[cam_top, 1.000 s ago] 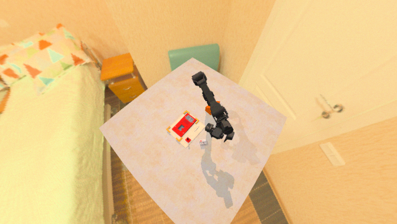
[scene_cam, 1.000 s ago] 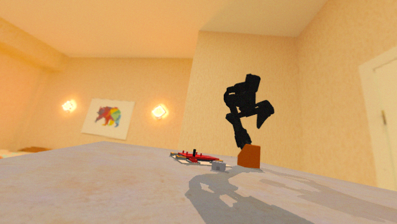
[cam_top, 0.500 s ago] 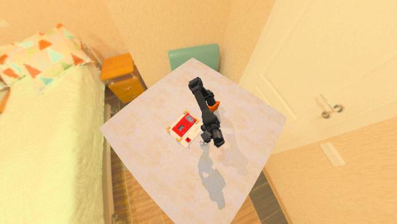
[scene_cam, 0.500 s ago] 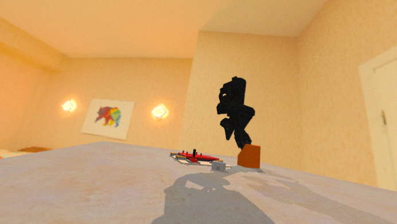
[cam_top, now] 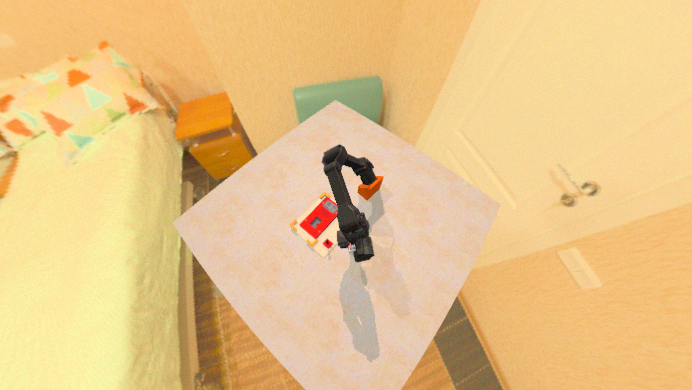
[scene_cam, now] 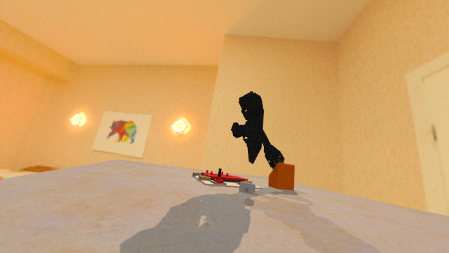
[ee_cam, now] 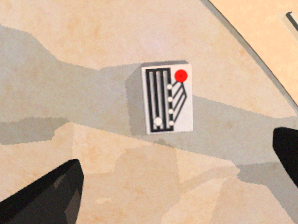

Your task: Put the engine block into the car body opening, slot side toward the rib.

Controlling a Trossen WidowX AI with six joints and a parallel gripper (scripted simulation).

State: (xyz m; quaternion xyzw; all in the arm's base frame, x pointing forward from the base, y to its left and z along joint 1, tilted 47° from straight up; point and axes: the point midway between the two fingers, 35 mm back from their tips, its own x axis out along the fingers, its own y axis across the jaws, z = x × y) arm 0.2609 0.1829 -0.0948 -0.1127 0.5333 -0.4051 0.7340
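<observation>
Right now the grey engine block is 1 cm ahead of my gripper tip and 9 cm below it.
</observation>
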